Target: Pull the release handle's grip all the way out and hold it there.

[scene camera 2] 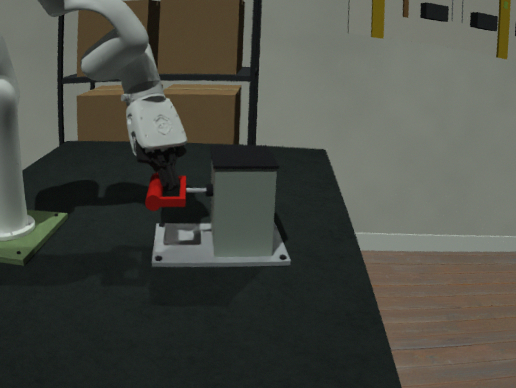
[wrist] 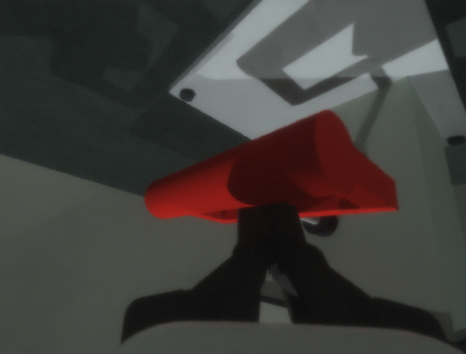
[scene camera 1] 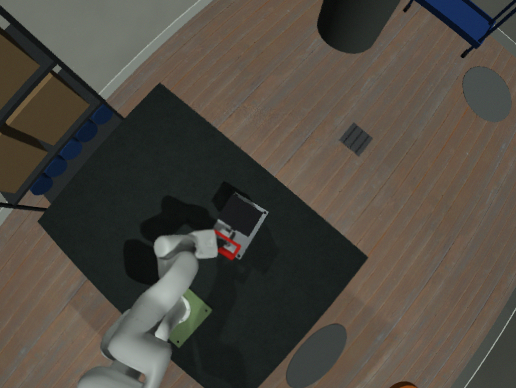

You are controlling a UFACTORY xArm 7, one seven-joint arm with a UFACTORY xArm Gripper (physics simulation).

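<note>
The release handle, a red frame with a round grip bar, sticks out level from a pale green housing with a black top. A stretch of silver rod shows between the frame and the housing, which stands on a light grey base plate. My gripper is shut with nothing between its fingers. The fingers reach down into the frame's opening, behind the grip bar. Their tips are hidden by the bar in the wrist view; contact is hard to tell.
The housing's plate stands on a dark table top. The arm's green mounting plate lies on the handle's side of the housing. A shelf rack with cardboard boxes stands behind the table in scene camera 2.
</note>
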